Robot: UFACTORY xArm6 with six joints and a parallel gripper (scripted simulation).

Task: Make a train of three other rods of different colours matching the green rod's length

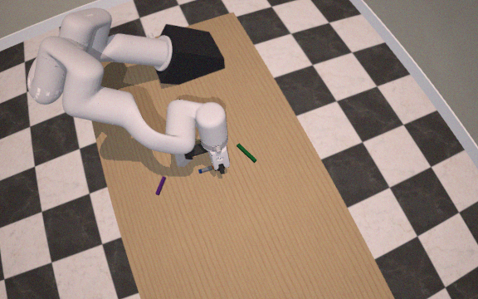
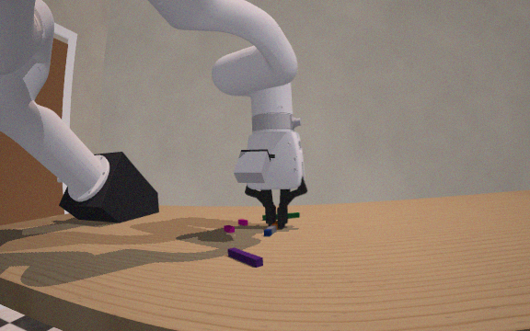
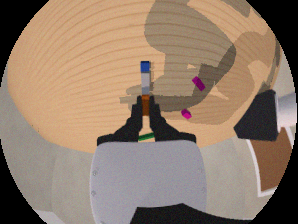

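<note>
Now: hand 20 mm above the orange rod. From my hand the other things lie so: blue rod 60 mm to the right, 20 mm below, 10 mm behind; then grey rod 40 mm to the right, 20 mm below, 10 mm behind; then green rod 100 mm to the left, 20 mm below.
</note>
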